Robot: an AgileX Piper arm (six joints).
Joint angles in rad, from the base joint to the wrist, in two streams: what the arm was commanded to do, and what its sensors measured. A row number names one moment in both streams.
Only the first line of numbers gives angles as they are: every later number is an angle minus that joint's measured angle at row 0.
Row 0, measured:
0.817, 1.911, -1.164, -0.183, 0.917, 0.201
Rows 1 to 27, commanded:
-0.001, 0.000, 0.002, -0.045, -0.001, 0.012
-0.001, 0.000, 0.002, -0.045, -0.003, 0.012
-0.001, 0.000, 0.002, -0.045, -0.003, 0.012
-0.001, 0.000, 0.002, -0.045, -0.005, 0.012
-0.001, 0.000, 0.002, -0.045, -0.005, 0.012
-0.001, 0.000, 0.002, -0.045, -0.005, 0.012
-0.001, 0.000, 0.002, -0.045, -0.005, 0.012
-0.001, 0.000, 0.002, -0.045, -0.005, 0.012
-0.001, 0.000, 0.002, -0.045, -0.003, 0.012
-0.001, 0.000, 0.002, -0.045, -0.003, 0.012
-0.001, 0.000, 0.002, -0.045, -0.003, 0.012
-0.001, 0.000, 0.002, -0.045, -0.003, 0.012
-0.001, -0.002, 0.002, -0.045, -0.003, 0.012
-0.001, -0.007, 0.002, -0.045, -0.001, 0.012
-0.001, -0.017, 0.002, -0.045, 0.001, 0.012
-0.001, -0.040, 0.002, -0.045, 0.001, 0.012
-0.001, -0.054, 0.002, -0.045, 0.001, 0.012
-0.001, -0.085, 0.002, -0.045, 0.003, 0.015
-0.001, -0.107, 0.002, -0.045, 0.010, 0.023
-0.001, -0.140, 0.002, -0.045, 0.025, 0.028
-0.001, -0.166, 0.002, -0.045, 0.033, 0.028
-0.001, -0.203, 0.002, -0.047, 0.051, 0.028
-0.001, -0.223, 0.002, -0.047, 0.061, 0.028
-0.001, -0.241, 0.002, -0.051, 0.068, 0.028
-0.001, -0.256, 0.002, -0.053, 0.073, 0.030
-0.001, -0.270, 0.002, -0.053, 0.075, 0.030
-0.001, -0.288, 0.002, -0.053, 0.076, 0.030
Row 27, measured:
0.000, -0.221, 0.000, -0.039, 0.052, 0.024
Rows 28 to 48, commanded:
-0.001, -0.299, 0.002, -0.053, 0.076, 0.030
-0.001, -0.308, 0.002, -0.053, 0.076, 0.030
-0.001, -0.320, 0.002, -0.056, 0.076, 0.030
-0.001, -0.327, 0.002, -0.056, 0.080, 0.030
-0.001, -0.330, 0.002, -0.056, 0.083, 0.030
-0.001, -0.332, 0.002, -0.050, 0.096, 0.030
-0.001, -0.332, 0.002, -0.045, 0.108, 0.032
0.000, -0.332, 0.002, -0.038, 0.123, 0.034
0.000, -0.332, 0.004, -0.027, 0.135, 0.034
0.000, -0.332, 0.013, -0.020, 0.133, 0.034
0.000, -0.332, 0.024, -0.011, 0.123, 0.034
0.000, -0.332, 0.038, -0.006, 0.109, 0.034
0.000, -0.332, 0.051, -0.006, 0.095, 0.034
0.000, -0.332, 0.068, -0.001, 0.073, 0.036
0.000, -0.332, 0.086, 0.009, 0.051, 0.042
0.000, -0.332, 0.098, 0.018, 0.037, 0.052
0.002, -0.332, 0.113, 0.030, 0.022, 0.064
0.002, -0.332, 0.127, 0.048, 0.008, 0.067
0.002, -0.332, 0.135, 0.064, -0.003, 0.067
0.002, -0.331, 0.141, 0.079, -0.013, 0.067
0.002, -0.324, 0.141, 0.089, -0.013, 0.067
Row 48, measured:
0.000, -0.322, 0.119, 0.043, 0.029, 0.055
